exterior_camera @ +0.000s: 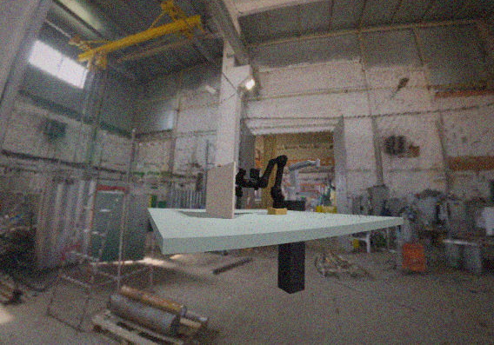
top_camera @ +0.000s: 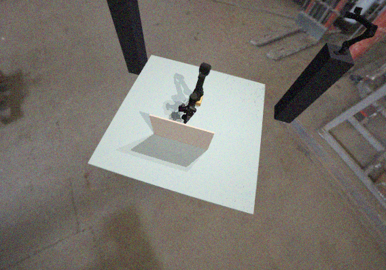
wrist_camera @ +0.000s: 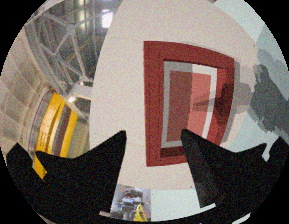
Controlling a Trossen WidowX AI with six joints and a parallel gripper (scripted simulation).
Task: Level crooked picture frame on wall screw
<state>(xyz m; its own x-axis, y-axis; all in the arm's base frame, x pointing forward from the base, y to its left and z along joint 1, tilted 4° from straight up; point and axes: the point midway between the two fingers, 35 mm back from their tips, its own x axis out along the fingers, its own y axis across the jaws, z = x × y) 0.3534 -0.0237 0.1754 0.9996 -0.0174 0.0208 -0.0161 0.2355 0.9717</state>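
Right now my gripper tip is 5 cm short of the picture frame, 5 cm above it and 2 cm to the left of it. From my gripper tip the other things lie so: wall panel 6 cm below, 6 cm ahead, 1 cm to the right.
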